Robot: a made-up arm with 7 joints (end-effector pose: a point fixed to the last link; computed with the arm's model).
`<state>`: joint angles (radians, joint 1 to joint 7).
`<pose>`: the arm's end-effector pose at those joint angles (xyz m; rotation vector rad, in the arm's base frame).
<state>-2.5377 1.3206 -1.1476 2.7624 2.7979 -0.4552 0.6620</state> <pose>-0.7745 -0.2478 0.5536 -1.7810 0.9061 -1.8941</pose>
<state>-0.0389 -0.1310 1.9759 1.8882 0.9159 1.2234 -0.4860</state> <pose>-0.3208 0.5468 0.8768 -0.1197 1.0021 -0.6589</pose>
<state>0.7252 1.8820 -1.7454 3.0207 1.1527 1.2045 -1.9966</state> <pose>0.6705 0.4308 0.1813 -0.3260 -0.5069 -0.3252</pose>
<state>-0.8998 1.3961 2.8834 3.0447 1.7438 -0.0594 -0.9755</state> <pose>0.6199 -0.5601 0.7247 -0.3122 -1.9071 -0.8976</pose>
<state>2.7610 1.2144 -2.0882 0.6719 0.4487 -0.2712 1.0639</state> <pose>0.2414 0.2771 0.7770 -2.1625 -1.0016 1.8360</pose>
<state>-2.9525 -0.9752 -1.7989 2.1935 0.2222 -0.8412 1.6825</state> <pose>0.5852 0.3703 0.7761 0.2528 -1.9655 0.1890</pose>
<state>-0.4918 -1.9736 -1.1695 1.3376 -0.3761 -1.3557 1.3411</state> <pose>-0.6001 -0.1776 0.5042 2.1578 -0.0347 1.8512</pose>
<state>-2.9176 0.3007 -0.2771 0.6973 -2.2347 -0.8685 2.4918</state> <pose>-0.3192 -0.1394 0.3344 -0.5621 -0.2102 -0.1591</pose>
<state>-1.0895 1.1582 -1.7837 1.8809 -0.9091 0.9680 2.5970</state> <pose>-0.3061 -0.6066 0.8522 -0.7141 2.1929 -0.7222</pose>
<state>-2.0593 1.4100 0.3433 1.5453 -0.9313 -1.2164 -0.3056</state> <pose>-0.0384 -0.6434 0.1878 -1.5015 1.1373 1.7066</pose>
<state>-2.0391 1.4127 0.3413 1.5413 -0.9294 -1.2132 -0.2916</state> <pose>-0.0256 -0.6421 0.1840 -1.5157 1.1027 1.7136</pose>
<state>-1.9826 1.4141 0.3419 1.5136 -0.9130 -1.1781 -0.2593</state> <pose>0.0144 -0.6367 0.1706 -1.5274 0.9817 1.7475</pose>
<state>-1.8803 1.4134 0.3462 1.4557 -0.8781 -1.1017 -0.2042</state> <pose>0.0873 -0.6180 0.1452 -1.5165 0.7533 1.8170</pose>
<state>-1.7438 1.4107 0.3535 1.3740 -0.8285 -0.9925 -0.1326</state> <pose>0.1788 -0.5740 0.1111 -1.4524 0.4504 1.9150</pose>
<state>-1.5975 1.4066 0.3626 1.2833 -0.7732 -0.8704 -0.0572</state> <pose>0.2634 -0.5040 0.0760 -1.3240 0.1398 2.0225</pose>
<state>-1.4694 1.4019 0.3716 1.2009 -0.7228 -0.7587 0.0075</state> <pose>0.3210 -0.4256 0.0480 -1.1603 -0.1128 2.1173</pose>
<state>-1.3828 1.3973 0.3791 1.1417 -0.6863 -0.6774 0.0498</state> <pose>0.3492 -0.3646 0.0310 -1.0190 -0.2719 2.1821</pose>
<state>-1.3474 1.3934 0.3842 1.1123 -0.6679 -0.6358 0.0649</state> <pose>0.3580 -0.3361 0.0243 -0.9448 -0.3386 2.2122</pose>
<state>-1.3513 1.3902 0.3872 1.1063 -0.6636 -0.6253 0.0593</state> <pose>0.3574 -0.3351 0.0242 -0.9335 -0.3423 2.2167</pose>
